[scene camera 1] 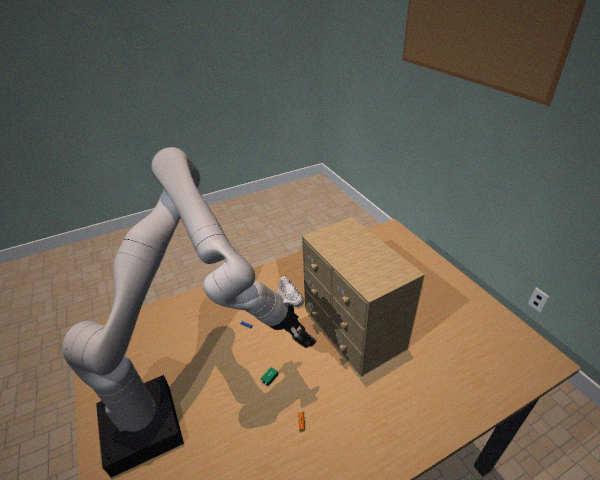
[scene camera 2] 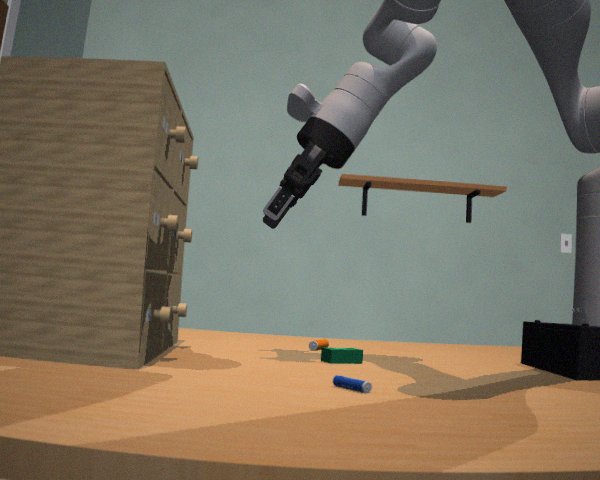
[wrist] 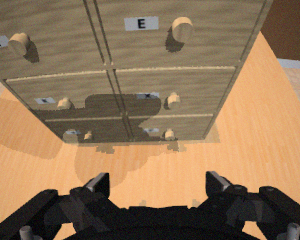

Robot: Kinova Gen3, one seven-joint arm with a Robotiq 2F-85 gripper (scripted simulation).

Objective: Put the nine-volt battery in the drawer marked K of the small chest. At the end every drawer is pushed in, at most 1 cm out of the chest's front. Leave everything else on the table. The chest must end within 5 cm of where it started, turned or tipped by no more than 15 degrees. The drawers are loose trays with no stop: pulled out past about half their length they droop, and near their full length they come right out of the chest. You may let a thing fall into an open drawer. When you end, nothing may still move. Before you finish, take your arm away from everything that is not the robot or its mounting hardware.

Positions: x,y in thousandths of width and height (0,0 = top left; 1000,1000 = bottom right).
Labels:
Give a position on a wooden chest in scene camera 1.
652,597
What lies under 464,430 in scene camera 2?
My gripper.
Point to a wooden chest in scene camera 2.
144,272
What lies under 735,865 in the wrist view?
My gripper.

